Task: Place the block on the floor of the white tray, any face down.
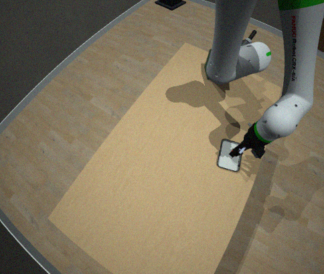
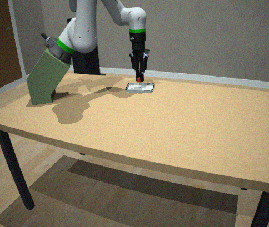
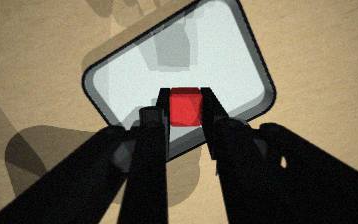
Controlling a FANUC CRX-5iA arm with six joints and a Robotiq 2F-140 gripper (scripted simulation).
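Right now my hand is 20 mm above the red block. Also, from my hand: white tray (80 mm below).
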